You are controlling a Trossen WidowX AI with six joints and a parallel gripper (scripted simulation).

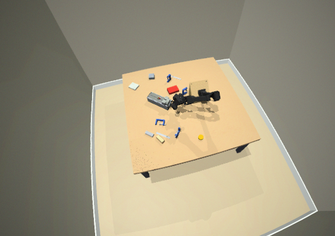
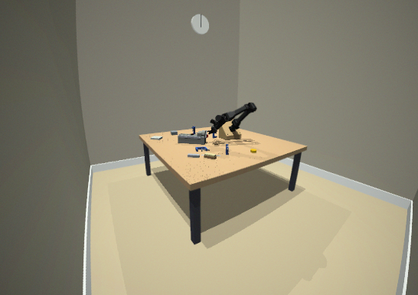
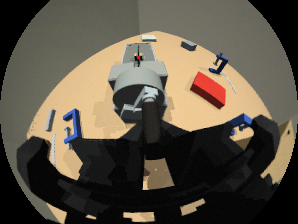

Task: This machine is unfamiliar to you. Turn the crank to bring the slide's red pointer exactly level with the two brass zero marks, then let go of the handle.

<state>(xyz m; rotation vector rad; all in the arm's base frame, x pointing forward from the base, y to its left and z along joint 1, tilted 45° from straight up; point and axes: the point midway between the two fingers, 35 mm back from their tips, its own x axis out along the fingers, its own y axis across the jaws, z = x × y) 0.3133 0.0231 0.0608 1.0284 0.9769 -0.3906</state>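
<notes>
The dark crank handle lies 3 cm above my gripper tip, 1 cm to the left of it and 1 cm behind it. The rest, counted from my gripper tip: red pointer (12 cm ahead, 9 cm to the right, 1 cm below); tan block (33 cm to the left, 21 cm ahead, 8 cm below); yellow disc (42 cm to the left, 17 cm behind, 8 cm below).
</notes>
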